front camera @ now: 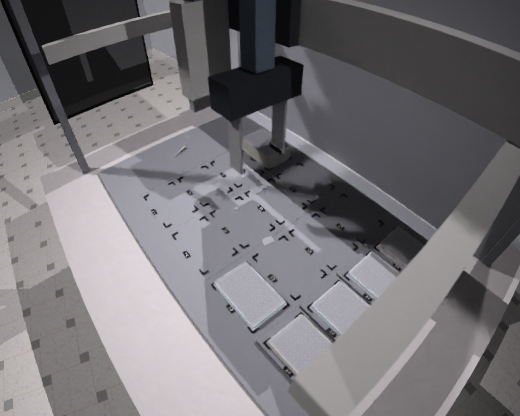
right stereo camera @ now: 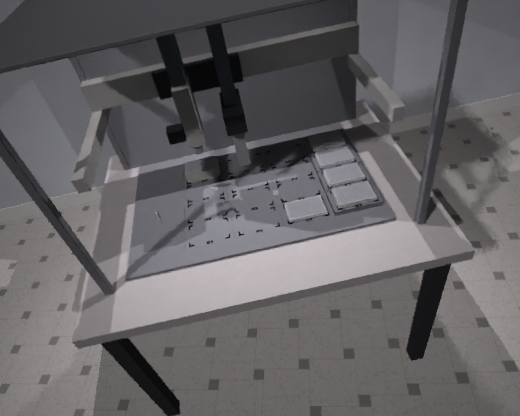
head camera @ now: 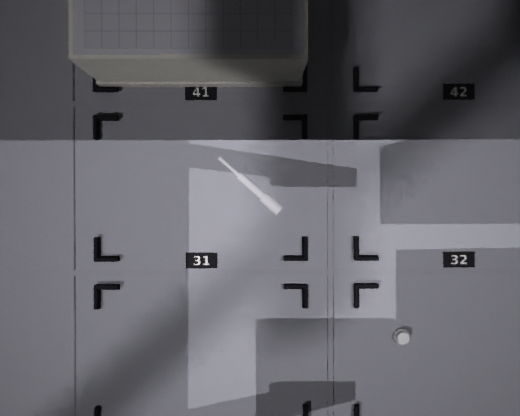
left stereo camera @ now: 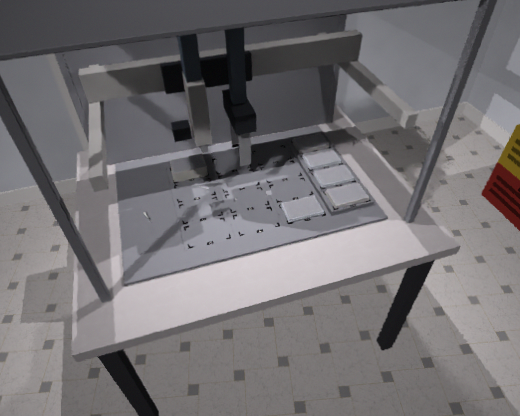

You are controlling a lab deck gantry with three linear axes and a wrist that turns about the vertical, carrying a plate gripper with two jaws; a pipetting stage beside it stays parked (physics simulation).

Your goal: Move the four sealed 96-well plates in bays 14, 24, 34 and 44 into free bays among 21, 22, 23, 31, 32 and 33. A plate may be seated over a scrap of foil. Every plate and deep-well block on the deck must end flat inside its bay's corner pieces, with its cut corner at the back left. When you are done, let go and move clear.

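Frame: origin at the robot's base, x left, y ahead, z down, level; metres.
Where they show: gripper, fingertip midpoint: (front camera: 258, 159) (right stereo camera: 243, 155) (left stereo camera: 241, 154); robot's base, origin of the base link: (front camera: 145, 197) (right stereo camera: 190, 245) (left stereo camera: 189, 247).
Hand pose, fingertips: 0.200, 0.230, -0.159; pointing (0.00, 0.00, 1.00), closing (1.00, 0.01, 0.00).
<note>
Each offset is from my fingertips to the top centre of the thing, as dx, dy, dz. "spot": to the spot under its first point.
My gripper (front camera: 260, 161) (left stereo camera: 239, 154) hangs empty above the back left of the deck, jaws apart, near the deep-well block. The jaws do not show in the head view. The sealed plates stand in the right column: bay 14 @[spot: -0.159, +0.309, +0.131] (front camera: 301, 345) (left stereo camera: 347, 195) (right stereo camera: 355, 194), bay 24 @[spot: -0.052, +0.303, +0.131] (front camera: 340, 306) (left stereo camera: 333, 176) (right stereo camera: 345, 174), bay 34 @[spot: +0.055, +0.299, +0.131] (front camera: 372, 272) (left stereo camera: 321, 159) (right stereo camera: 335, 157), and bay 44 in shadow (front camera: 400, 245) (left stereo camera: 311, 145). The rail partly hides them in the front view. Bays 31 and 32 hold no plate. A white pipette tip @[spot: +0.058, -0.135, +0.154] (head camera: 250, 186) lies inside bay 31.
A deep-well block @[+0.164, -0.166, +0.118] (head camera: 190, 70) (left stereo camera: 187, 171) stands in bay 41. Another plate @[-0.157, +0.162, +0.145] (front camera: 250, 295) (left stereo camera: 302, 208) (right stereo camera: 306, 209) is in bay 13. A small cap @[-0.038, -0.039, +0.155] (head camera: 402, 336) lies in bay 22. A foil scrap @[-0.040, +0.082, +0.158] (front camera: 268, 241) lies near bays 22 and 23. The parked pipetting stage (left stereo camera: 198, 115) hangs left of the gripper.
</note>
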